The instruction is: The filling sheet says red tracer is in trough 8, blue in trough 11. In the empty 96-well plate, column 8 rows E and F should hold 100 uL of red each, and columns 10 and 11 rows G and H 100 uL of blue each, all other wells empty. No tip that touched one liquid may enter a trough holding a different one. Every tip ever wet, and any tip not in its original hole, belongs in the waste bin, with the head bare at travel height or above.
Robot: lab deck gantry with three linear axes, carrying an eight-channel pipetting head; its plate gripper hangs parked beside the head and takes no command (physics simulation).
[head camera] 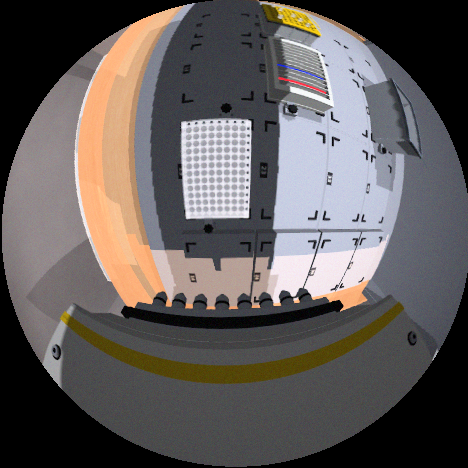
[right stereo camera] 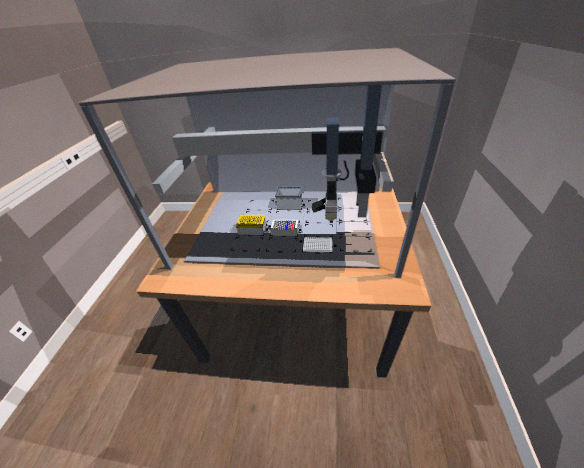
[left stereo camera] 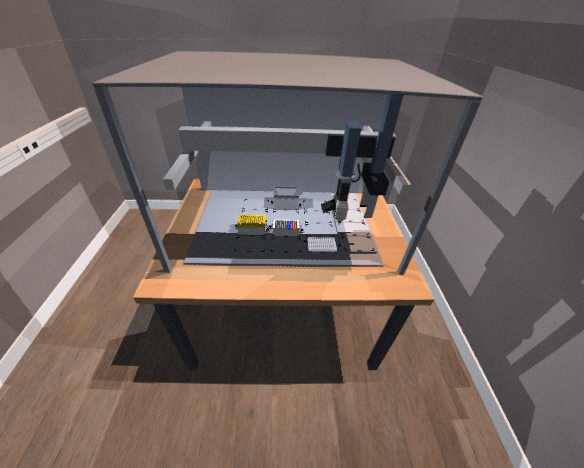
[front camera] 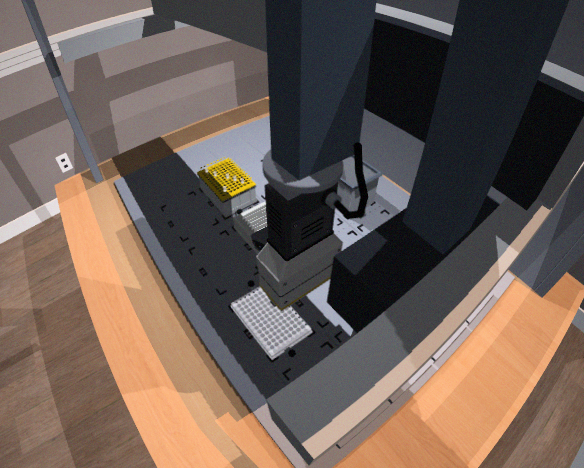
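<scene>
The pipetting head (front camera: pixel 300 270) (left stereo camera: pixel 342 209) (right stereo camera: pixel 331 208) hangs high, behind and slightly right of the white 96-well plate (front camera: pixel 271 322) (head camera: pixel 217 170) (left stereo camera: pixel 322 244) (right stereo camera: pixel 318 244). Its nozzles (head camera: pixel 222 301) show no tips in the head view. The plate's wells look uniformly pale grey. The trough block (head camera: pixel 306 98) (left stereo camera: pixel 286 229) (right stereo camera: pixel 285 229) shows a blue strip (head camera: pixel 300 71) and a red strip (head camera: pixel 302 85). The yellow tip rack (front camera: pixel 227 177) (head camera: pixel 291 20) (left stereo camera: pixel 251 221) (right stereo camera: pixel 251 221) holds several pale tips. The parked gripper (left stereo camera: pixel 369 216) (right stereo camera: pixel 362 216) hangs right of the head; its finger gap is hidden.
The grey waste bin (front camera: pixel 350 192) (head camera: pixel 385 110) (left stereo camera: pixel 286 192) (right stereo camera: pixel 289 198) stands at the back of the deck, partly behind the head in the front view. A black hose (front camera: pixel 361 185) loops beside the head. The gantry beam (left stereo camera: pixel 255 140) (right stereo camera: pixel 245 144) spans the back. Posts stand at the corners.
</scene>
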